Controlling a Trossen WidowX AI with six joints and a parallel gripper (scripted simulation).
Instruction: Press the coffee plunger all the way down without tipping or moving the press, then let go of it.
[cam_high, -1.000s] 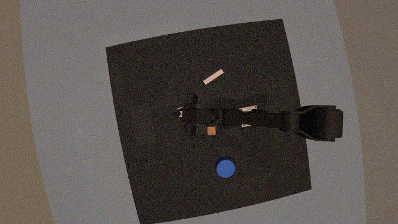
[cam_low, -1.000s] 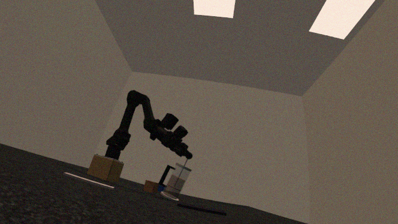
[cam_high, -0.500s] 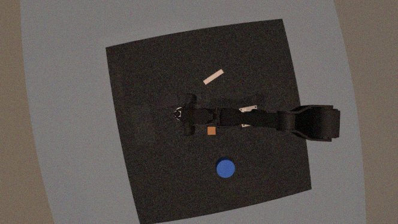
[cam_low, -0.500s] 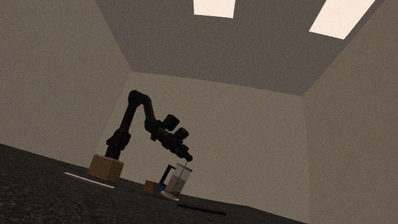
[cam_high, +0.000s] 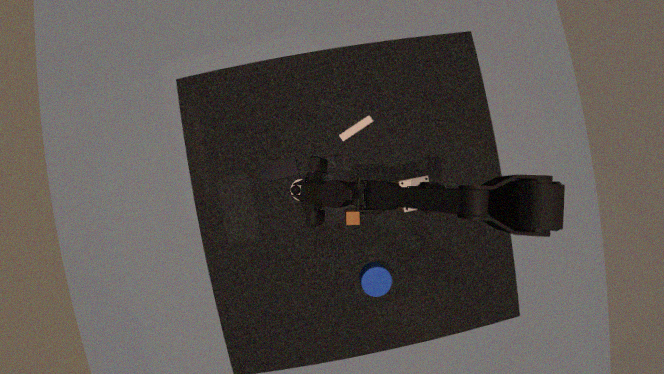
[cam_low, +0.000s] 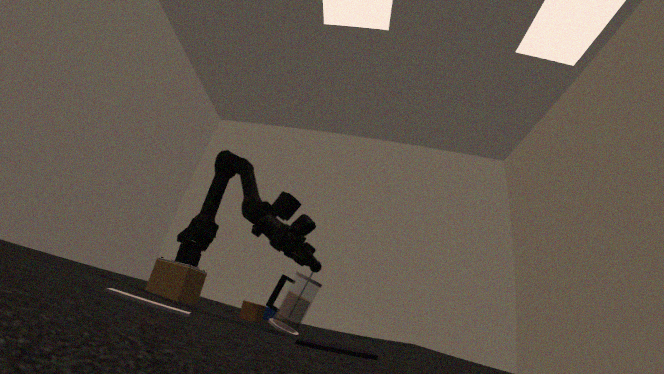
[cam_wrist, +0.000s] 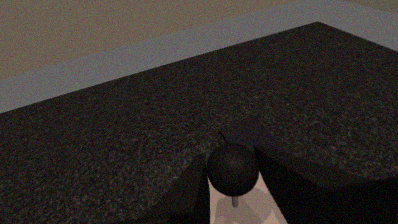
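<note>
The coffee press lies 80 mm below my gripper tip and 50 mm behind it. Also, from my gripper tip: orange block 200 mm behind, 150 mm below, 110 mm to the left; then pale flat strip 240 mm to the right, 220 mm behind, 170 mm below; then blue disc 360 mm to the left, 290 mm behind, 150 mm below.
</note>
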